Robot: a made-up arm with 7 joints.
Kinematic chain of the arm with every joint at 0, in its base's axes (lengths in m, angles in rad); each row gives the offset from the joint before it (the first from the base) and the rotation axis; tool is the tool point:
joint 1: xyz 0 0.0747 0 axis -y
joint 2: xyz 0 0.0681 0 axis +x
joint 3: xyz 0 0 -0.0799 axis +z
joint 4: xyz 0 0 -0.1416 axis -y
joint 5: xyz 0 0 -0.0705 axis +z
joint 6: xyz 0 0 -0.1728 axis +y
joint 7: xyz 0 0 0 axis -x
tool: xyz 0 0 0
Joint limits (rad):
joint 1: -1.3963..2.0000
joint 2: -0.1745..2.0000
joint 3: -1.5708..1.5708
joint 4: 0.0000..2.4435
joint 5: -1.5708..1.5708
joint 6: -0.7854..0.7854
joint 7: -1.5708..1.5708
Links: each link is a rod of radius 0.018 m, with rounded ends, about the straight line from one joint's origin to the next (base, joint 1, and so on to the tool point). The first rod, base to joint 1, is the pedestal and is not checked.
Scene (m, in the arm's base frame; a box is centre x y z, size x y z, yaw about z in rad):
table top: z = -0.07
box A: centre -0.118 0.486 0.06 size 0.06 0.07 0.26 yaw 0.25
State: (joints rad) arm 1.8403 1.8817 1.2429 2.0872 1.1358 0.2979 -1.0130
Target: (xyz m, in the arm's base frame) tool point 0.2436 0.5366 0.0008
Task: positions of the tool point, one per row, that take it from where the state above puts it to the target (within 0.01 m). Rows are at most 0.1 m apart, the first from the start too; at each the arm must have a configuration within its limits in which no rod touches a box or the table.
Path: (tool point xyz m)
1: -0.2180 0.2472 0.0598
2: -0.1720 0.3046 0.1162
3: -0.0993 0.3380 0.1695
4: -0.0108 0.3391 0.2137
5: 0.0126 0.4096 0.2046
6: 0.0459 0.4718 0.1774
7: 0.0881 0.5189 0.1367
8: 0.1373 0.5464 0.0892
9: 0.1904 0.5522 0.0416
10: 0.2436 0.5366 0.0008

